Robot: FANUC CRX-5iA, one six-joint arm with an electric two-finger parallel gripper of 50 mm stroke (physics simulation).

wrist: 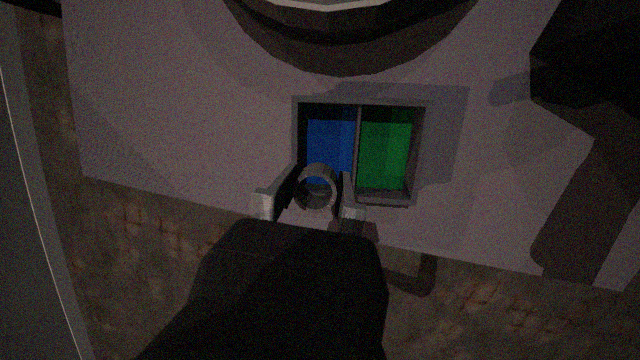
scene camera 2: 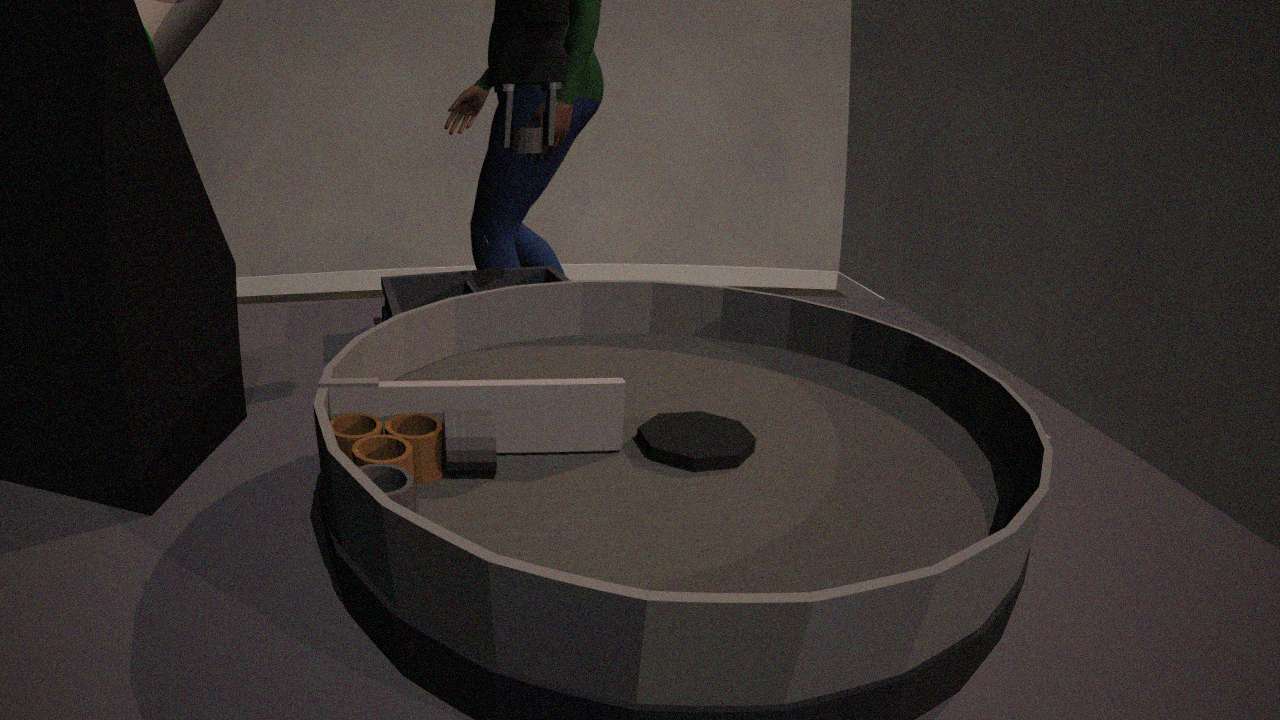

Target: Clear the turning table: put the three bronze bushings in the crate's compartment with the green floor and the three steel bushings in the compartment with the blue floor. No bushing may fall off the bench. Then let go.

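Frame: origin at the arm's base, x ahead, y left, z up, level; metres.
Where they show: gripper, between the fingertips: (wrist: 317, 180) (scene camera 2: 527, 146); arm's base, origin of its link: (scene camera 2: 36, 126).
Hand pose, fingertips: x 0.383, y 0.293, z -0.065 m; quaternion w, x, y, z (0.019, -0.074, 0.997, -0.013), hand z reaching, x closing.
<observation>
Things, the pixels of their top centre, and the offset from my fingertips. "spot": a spot on its surface instead.
- crate's blue-floored compartment, a spot on its surface: (wrist: 327, 142) spot: 0.009 m ahead, 0.010 m right, 0.179 m down
- green-floored compartment, a spot on its surface: (wrist: 384, 155) spot: 0.085 m back, 0.018 m right, 0.179 m down
- pale fence, a spot on its surface: (scene camera 2: 563, 416) spot: 0.024 m ahead, 0.368 m right, 0.110 m down
- dark hub, centre of its top: (scene camera 2: 697, 433) 0.097 m ahead, 0.356 m right, 0.124 m down
My gripper (scene camera 2: 529, 141) (wrist: 317, 180) is shut on a steel bushing (scene camera 2: 529, 136) (wrist: 318, 170), held high above the bench. In the wrist view it overlaps the near part of the crate's blue-floored compartment (wrist: 327, 142); the green-floored compartment (wrist: 384, 155) is to the right. No bushing shows on the visible floors. On the turning table (scene camera 2: 729, 617), three bronze bushings (scene camera 2: 428, 458) (scene camera 2: 384, 463) (scene camera 2: 350, 437) stand upright, clustered at the left wall. One steel bushing (scene camera 2: 470, 442) lies on its side beside them. Another steel bushing (scene camera 2: 386, 477) stands upright, partly hidden by the rim.
The crate (scene camera 2: 420, 288) (wrist: 295, 130) stands behind the turning table. A pale fence (scene camera 2: 563, 416) runs behind the bushings towards a dark hub (scene camera 2: 696, 438). A large dark block (scene camera 2: 107, 268) stands at left. A person (scene camera 2: 528, 179) is beyond the bench.
</observation>
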